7 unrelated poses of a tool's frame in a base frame.
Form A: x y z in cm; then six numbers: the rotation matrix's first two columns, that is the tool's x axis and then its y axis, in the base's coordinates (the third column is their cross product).
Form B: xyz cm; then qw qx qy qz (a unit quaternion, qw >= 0). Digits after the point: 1 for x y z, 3 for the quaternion.
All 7 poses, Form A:
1: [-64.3 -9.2 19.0 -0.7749 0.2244 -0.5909 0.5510 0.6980 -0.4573]
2: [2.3 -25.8 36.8 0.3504 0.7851 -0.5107 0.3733 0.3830 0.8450]
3: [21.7 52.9 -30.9 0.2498 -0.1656 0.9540 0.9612 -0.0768 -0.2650]
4: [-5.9 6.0 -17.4 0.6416 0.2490 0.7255 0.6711 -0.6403 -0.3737]
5: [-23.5 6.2 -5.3 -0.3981 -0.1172 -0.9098 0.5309 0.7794 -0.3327]
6: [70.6 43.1 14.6 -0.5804 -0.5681 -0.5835 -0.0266 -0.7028 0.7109]
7: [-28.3 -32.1 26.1 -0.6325 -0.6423 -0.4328 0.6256 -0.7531 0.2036]
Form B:
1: [-64.3 -9.2 19.0 0.254 0.219 0.886 -0.321]
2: [2.3 -25.8 36.8 0.627 0.531 0.546 0.164]
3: [21.7 52.9 -30.9 0.573 -0.545 -0.365 -0.492]
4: [-5.9 6.0 -17.4 0.325 -0.846 -0.272 -0.324]
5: [-23.5 6.2 -5.3 0.532 0.133 0.779 -0.304]
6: [70.6 43.1 14.6 0.165 0.427 -0.348 -0.818]
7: [-28.3 -32.1 26.1 0.351 0.246 -0.017 -0.903]
